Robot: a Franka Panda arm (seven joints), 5 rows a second.
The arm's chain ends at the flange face. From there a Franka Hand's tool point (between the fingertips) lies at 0.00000 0.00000 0.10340 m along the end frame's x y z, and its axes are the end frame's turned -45 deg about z.
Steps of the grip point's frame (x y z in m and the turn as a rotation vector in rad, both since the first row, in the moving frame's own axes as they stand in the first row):
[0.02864, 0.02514, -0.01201, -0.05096, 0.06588, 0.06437]
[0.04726, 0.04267, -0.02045, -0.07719, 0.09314, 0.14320]
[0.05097, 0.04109, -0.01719, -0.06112, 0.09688, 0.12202]
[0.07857, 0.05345, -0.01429, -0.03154, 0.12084, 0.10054]
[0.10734, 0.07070, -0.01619, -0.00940, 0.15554, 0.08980]
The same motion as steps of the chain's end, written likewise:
[0.02947, -0.00166, -0.01165, 0.01055, 0.08262, 0.06437]
[0.05113, -0.00298, -0.01970, 0.01128, 0.12044, 0.14320]
[0.05344, -0.00509, -0.01651, 0.02529, 0.11172, 0.12202]
[0.08193, -0.01182, -0.01349, 0.06314, 0.10775, 0.10054]
[0.11342, -0.01582, -0.01494, 0.10334, 0.11663, 0.08980]

